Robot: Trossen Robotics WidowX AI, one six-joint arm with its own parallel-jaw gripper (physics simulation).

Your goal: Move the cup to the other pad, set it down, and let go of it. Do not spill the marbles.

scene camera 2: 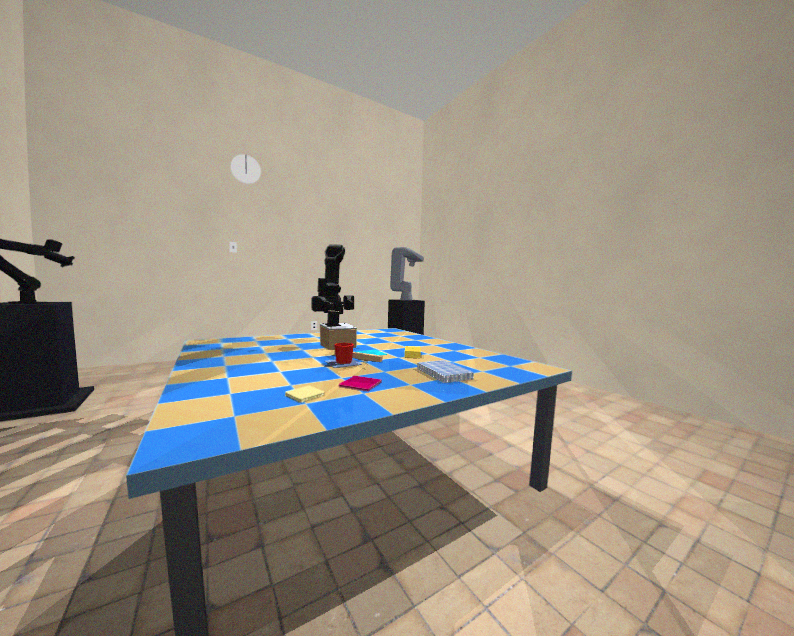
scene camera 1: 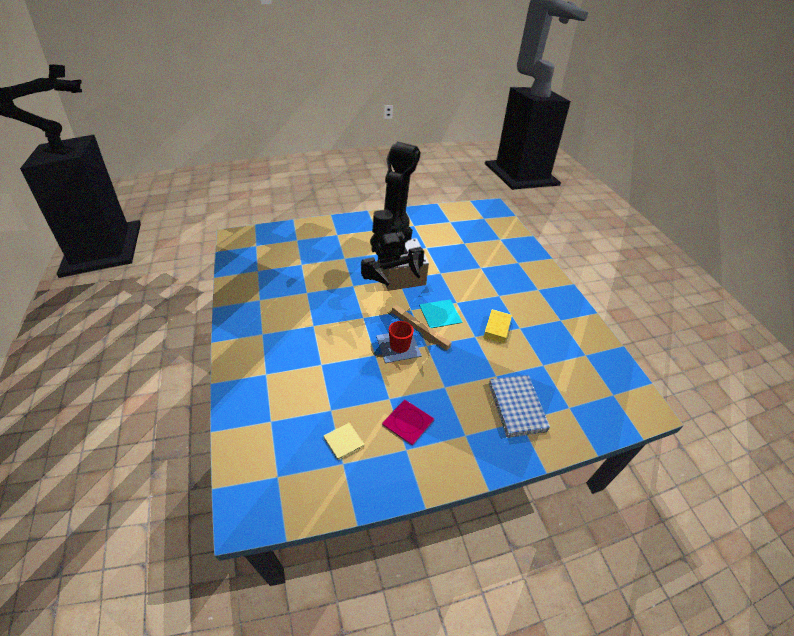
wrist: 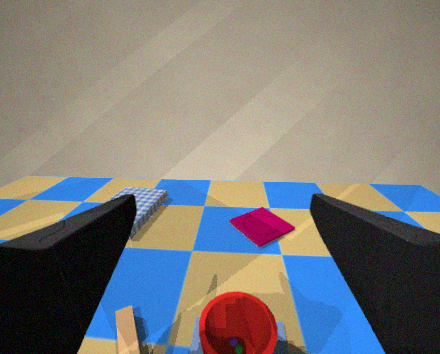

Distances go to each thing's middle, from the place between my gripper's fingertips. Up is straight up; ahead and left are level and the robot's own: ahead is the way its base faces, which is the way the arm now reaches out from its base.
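Labels:
The red cup (wrist: pixel 233 314) sits 40 mm ahead of my hand and 10 mm to the right of it, and it is also 190 mm below my hand.

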